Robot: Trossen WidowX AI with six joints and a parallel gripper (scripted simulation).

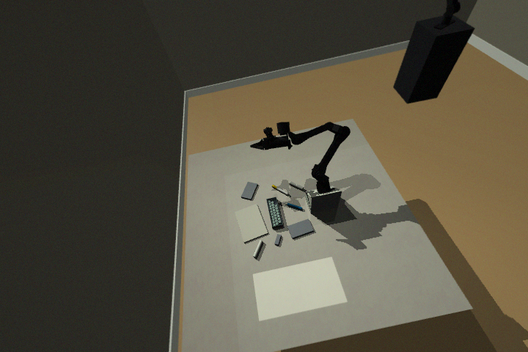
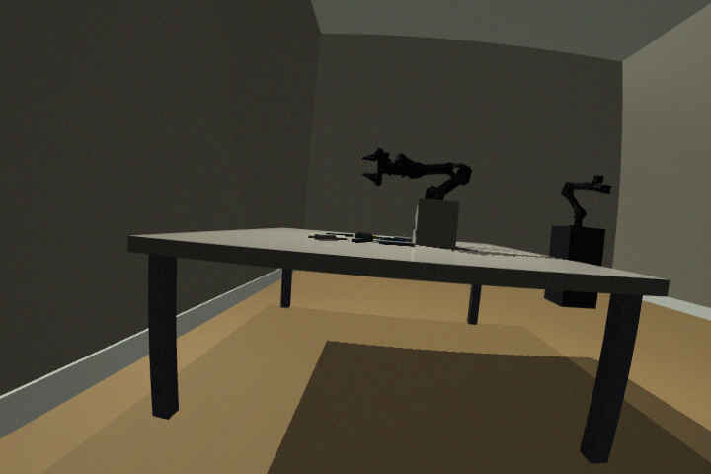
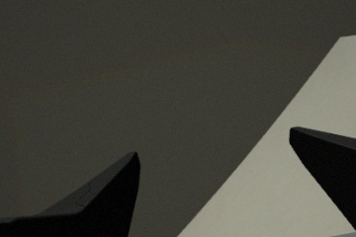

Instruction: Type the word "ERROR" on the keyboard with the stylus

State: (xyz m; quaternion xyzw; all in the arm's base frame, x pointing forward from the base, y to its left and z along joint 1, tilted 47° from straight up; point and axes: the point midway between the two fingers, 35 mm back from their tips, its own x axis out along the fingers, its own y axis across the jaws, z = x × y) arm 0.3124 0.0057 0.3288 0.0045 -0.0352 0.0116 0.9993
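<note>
Now: gripper tip 350 mm above the blue stylus, 210 mm to the right of it and 160 mm past it. The rest, counted from my gripper tip: grey block (370 mm to the left, 350 mm below, 190 mm behind); then notepad (350 mm below, 280 mm to the left, 90 mm ahead).
</note>
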